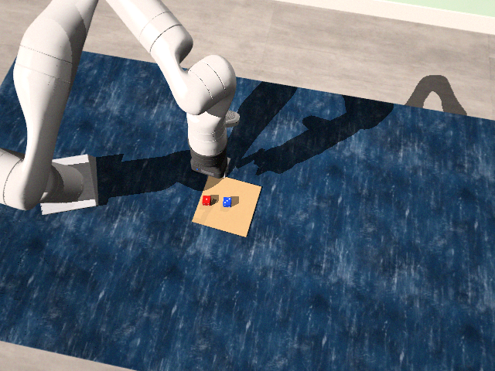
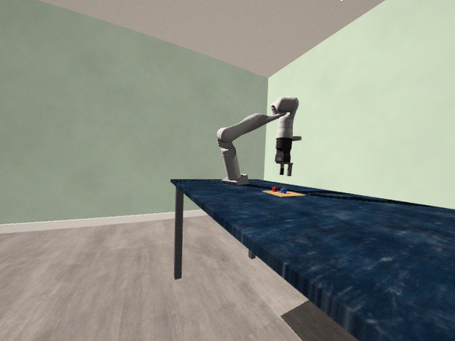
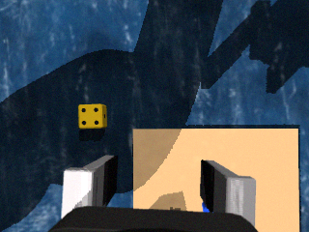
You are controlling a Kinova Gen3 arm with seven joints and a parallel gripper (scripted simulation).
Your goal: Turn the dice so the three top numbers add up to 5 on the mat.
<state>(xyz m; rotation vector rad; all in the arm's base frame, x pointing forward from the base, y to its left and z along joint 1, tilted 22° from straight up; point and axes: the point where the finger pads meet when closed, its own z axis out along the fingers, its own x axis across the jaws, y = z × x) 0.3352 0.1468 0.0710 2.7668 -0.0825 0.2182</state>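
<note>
Now: the yellow die 60 mm behind my hand, 40 mm to the left of it and 90 mm below it. Also, from my hand: red die 10 mm behind, 60 mm to the right, 90 mm below; then blue die 40 mm ahead, 50 mm to the right, 90 mm below; then tan mat 40 mm ahead, 50 mm to the right, 100 mm below.
</note>
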